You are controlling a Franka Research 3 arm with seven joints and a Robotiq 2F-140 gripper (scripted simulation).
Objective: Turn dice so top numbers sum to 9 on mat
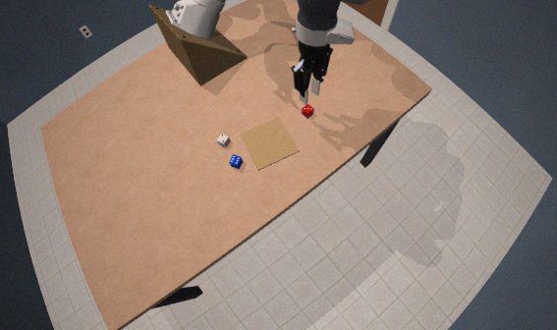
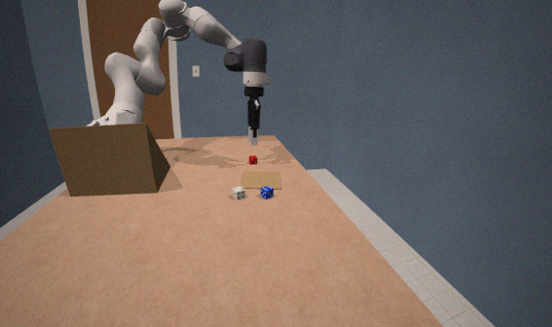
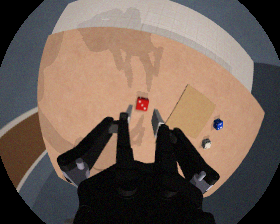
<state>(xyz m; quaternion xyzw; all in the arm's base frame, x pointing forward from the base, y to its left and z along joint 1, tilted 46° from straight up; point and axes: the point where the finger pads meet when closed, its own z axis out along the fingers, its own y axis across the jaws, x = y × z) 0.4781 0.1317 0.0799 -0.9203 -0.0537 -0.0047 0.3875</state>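
Now: hand 11 cm above the red die. Round my hand: white die (8 cm behind, 28 cm to the right, 11 cm below); blue die (1 cm ahead, 29 cm to the right, 11 cm below); tan mat (1 cm ahead, 17 cm to the right, 12 cm below).
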